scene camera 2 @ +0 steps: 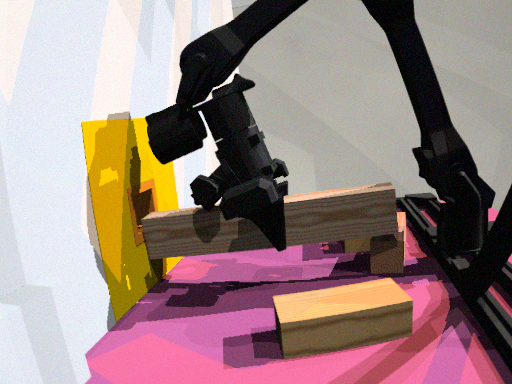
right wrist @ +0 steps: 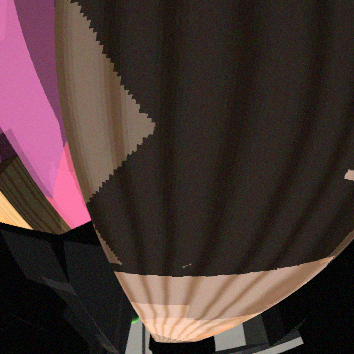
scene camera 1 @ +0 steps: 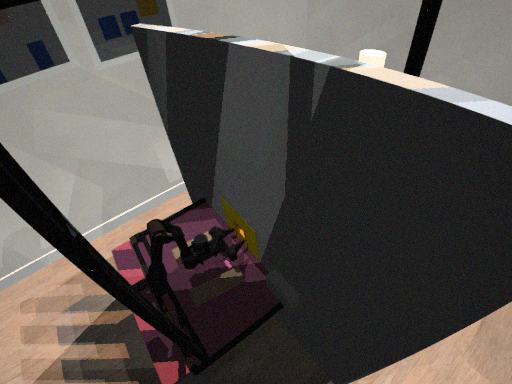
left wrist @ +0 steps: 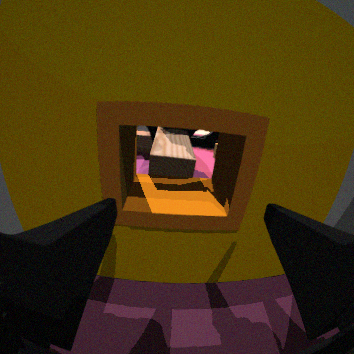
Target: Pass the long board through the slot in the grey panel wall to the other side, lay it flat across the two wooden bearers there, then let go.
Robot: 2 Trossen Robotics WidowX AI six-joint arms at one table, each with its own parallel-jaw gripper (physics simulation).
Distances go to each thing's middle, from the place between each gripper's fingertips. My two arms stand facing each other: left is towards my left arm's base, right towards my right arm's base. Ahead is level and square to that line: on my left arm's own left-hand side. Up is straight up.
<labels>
The orange-framed slot [scene camera 2: 142, 198] lies 10 mm ahead of my left hand, 40 mm to the right of it and 10 mm above it. From my left hand the other things lie so: grey block [scene camera 2: 46, 335] 310 mm behind, 30 mm to the right, 50 mm below.
My right hand is 1 cm past the orange-framed slot, 21 cm to the right of it and 6 cm below it. From my right hand the other things lie so: grey block: 33 cm behind, 22 cm to the left.
</labels>
